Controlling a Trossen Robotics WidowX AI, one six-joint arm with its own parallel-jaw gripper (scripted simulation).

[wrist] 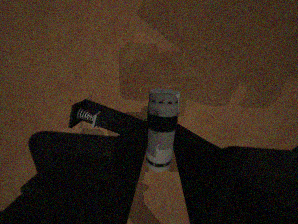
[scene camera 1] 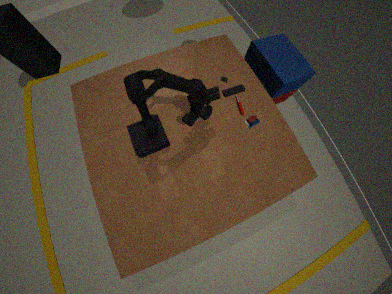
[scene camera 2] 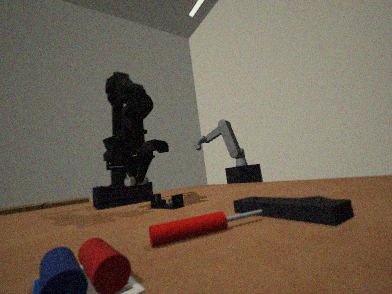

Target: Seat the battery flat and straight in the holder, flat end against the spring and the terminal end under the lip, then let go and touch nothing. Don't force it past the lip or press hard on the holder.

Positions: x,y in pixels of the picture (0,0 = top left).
Labels:
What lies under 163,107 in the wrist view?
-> A battery.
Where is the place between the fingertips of my gripper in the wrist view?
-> At 160,127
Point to a red-handled screwdriver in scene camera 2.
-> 180,230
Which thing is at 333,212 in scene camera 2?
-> A long black block.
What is my gripper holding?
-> A battery.

